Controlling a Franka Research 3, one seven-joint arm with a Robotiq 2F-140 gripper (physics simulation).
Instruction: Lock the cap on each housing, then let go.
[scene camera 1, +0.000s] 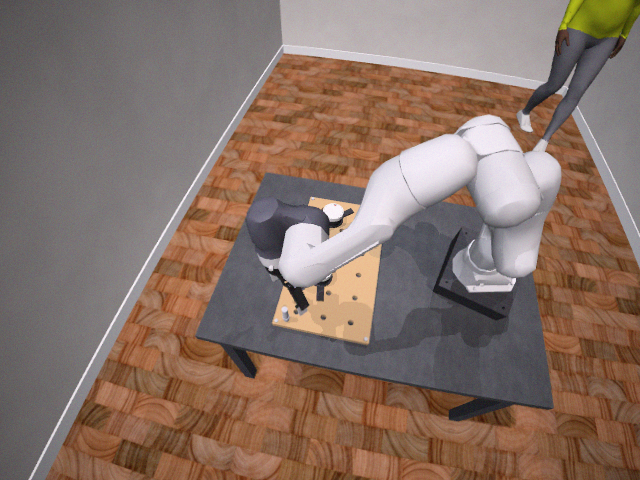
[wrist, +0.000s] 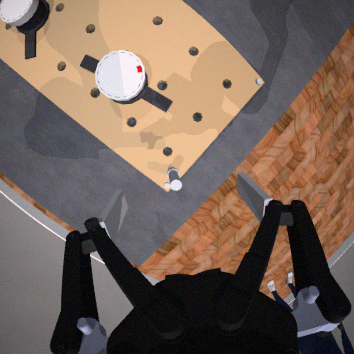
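A white round cap with a red mark (wrist: 119, 76) sits on a black housing with two bar arms (wrist: 159, 99) (scene camera 1: 320, 293); in the scene view the robot arm hides most of this cap. A second white cap (scene camera 1: 332, 211) (wrist: 17, 9) sits on another black housing (wrist: 30, 44) (scene camera 1: 348, 212) at the board's far end, cut off by the wrist view's edge. Whether either cap is locked cannot be told. My gripper (wrist: 180, 190) is wide open and empty, above the board's near left corner in the scene view, apart from both caps.
The tan board (scene camera 1: 364, 304) (wrist: 210, 60) has several holes and small corner screws. A short grey upright peg (scene camera 1: 285, 313) (wrist: 174, 179) stands at its near left corner. The board lies on a dark table (scene camera 1: 408, 346). A person (scene camera 1: 584, 56) stands beyond the table.
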